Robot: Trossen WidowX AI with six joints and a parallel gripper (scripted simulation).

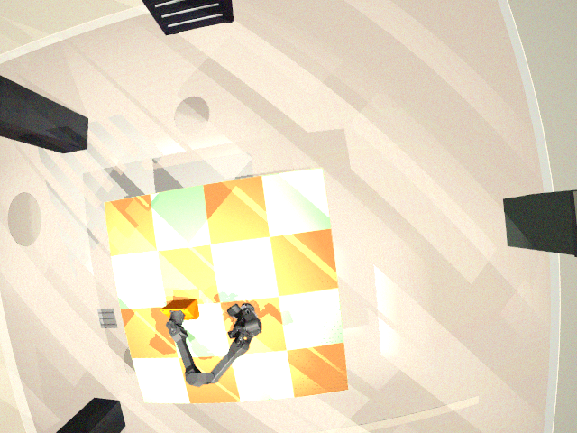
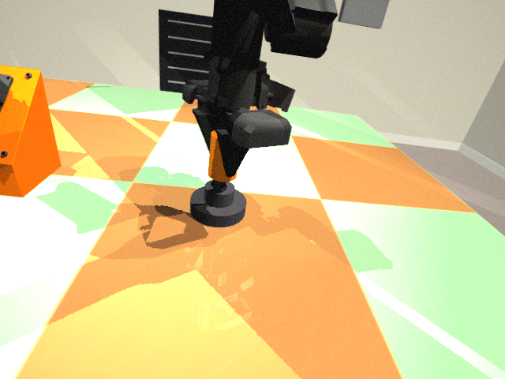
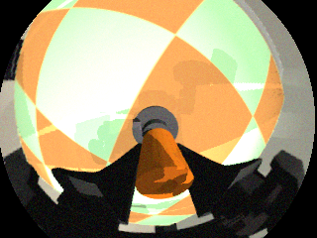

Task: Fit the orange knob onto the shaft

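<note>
Now: the knob 20 mm above my gripper tip. Round my gripper tip: pedestal: 40 mm below.
</note>
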